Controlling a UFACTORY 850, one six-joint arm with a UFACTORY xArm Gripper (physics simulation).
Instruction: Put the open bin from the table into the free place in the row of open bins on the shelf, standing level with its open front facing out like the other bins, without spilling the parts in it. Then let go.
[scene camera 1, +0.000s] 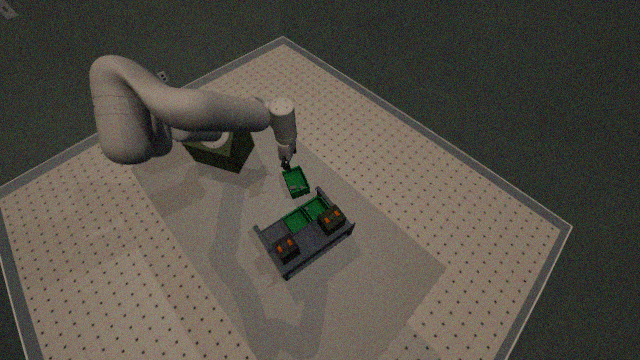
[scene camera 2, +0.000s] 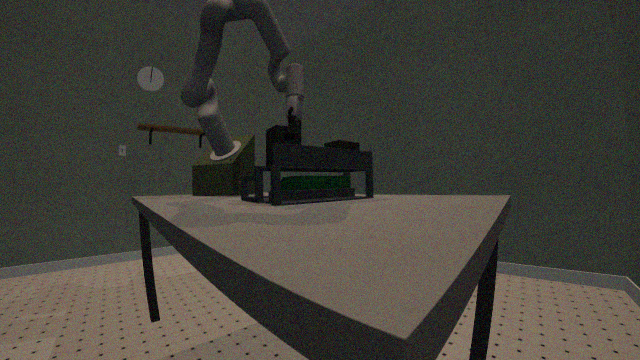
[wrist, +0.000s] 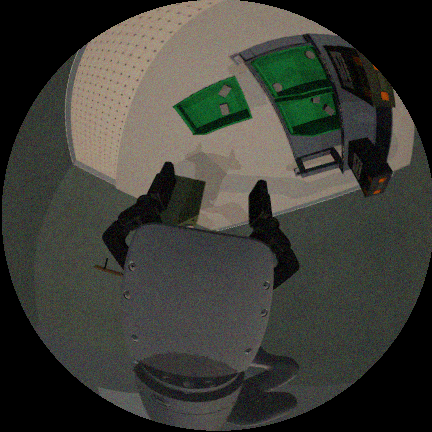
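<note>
The open bin (scene camera 1: 296, 181) (wrist: 212, 106), green with small grey parts inside, stands upright on the table, apart from the shelf. The grey shelf (scene camera 1: 310, 241) (scene camera 2: 325, 159) (wrist: 361, 125) holds two green bins side by side, a near one (scene camera 1: 297, 219) (wrist: 311, 112) and a far one (scene camera 1: 316, 207) (wrist: 292, 70). The free place is at the row's end beside the near one. My gripper (scene camera 1: 286, 167) (wrist: 214, 178) is open and empty, pointing down above the table by the loose bin's end nearer the robot base. In scene camera 2 its fingertips and the loose bin are hidden or too dark to tell.
Two dark boxes with orange marks, one (scene camera 1: 286, 250) (wrist: 371, 175) near the free place's end and one (scene camera 1: 332, 220) at the other end, stand on the shelf's upper board. The shelf's end posts rise at both sides. The olive robot base (scene camera 1: 220, 157) (scene camera 2: 215, 181) (wrist: 187, 200) stands behind.
</note>
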